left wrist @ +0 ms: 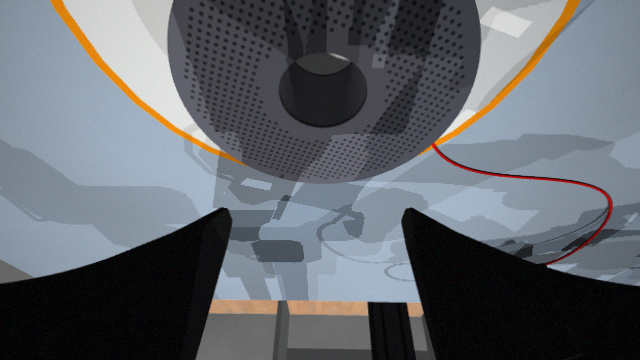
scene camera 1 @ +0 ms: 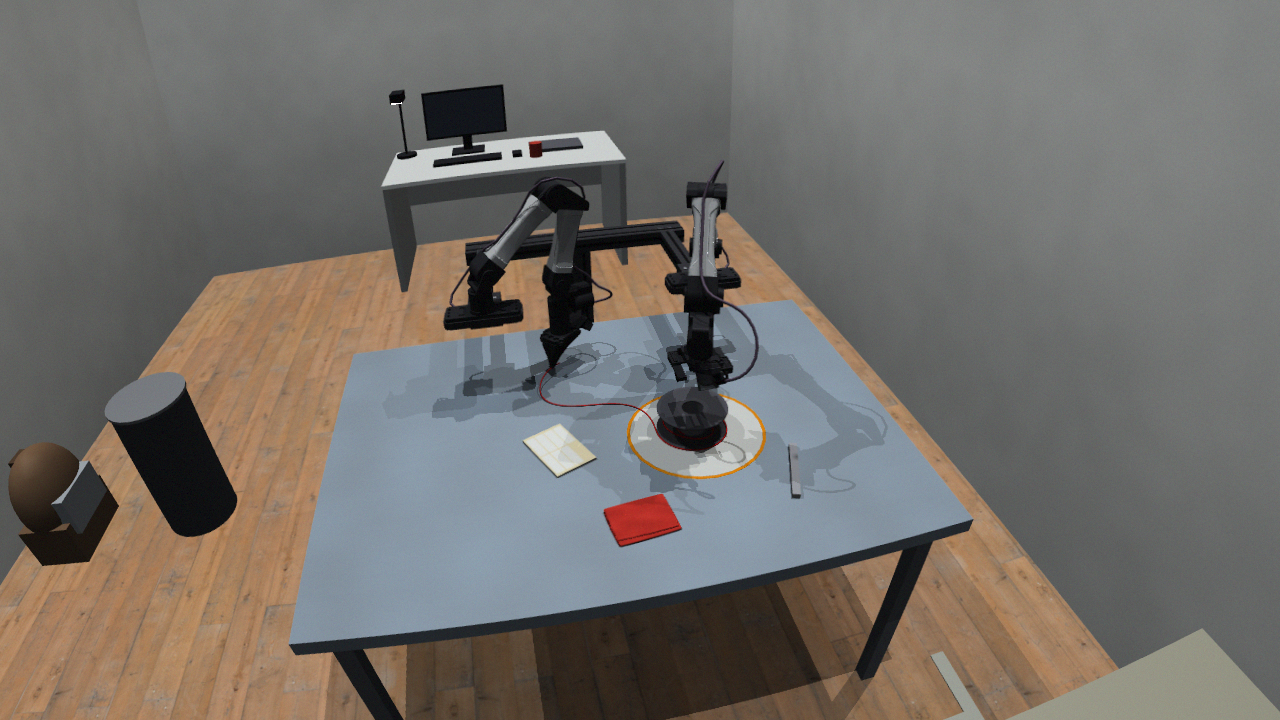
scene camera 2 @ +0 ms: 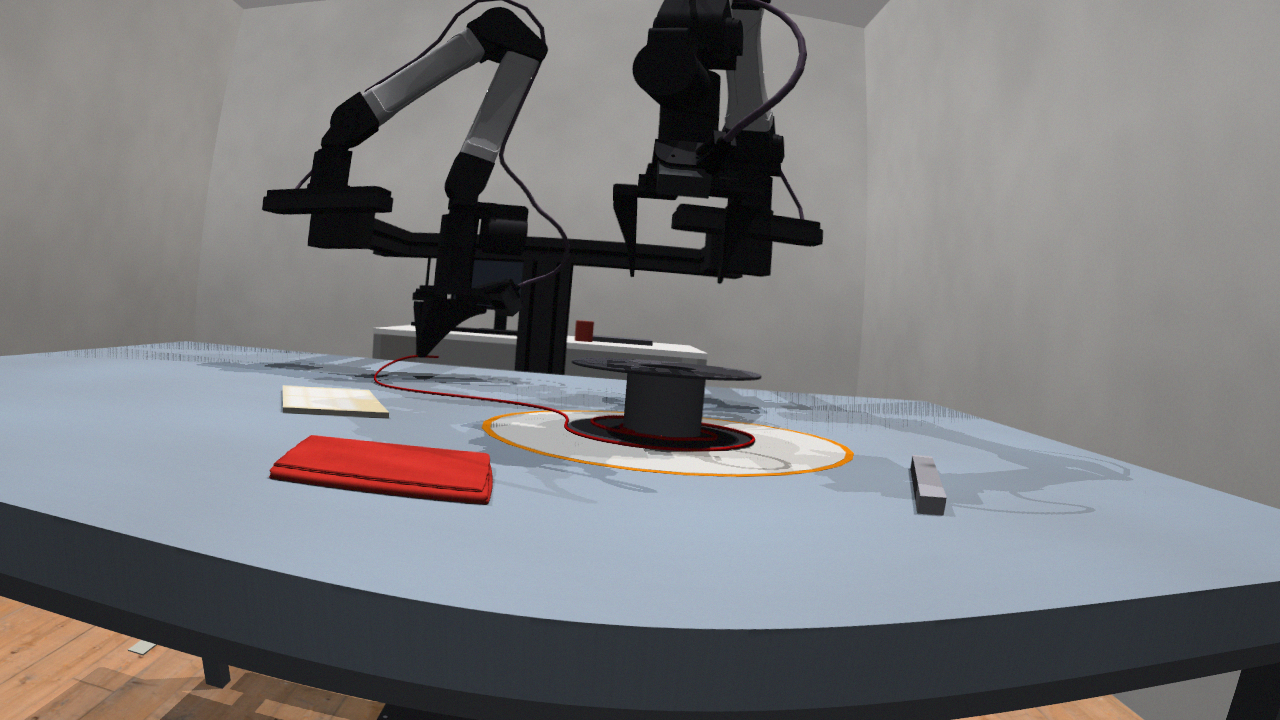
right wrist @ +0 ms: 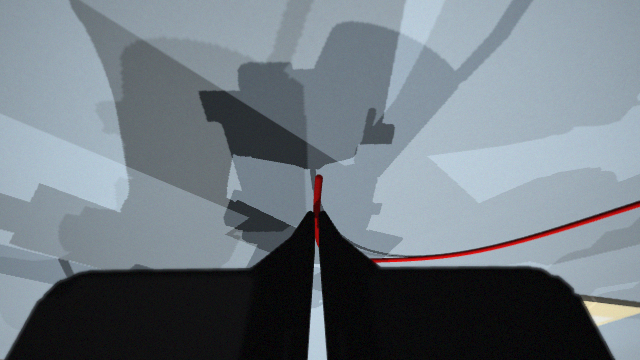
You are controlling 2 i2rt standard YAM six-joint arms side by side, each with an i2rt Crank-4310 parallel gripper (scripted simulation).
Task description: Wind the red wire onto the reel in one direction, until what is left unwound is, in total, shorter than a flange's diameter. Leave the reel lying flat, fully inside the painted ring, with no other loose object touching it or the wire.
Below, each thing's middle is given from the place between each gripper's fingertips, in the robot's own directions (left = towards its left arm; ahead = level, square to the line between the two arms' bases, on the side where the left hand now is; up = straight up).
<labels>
The dark reel point(scene camera 2: 665, 406) is 120 mm below my left hand point(scene camera 2: 676, 280). Also, from my left hand: orange painted ring point(scene camera 2: 485, 425): 20 mm ahead, 150 mm below; then grey bar point(scene camera 2: 930, 497): 240 mm ahead, 170 mm to the left, 150 mm below; then cream gridded tile point(scene camera 2: 299, 400): 10 mm behind, 350 mm to the right, 150 mm below.
My right hand point(scene camera 2: 420, 357) is 330 mm short of the cream gridded tile, 50 mm to the left of it and 40 mm above it. Also, from my right hand: orange painted ring: 360 mm ahead, 300 mm to the left, 40 mm below; then grey bar: 580 mm ahead, 470 mm to the left, 30 mm below; then dark reel: 340 mm ahead, 290 mm to the left, 10 mm below.
</labels>
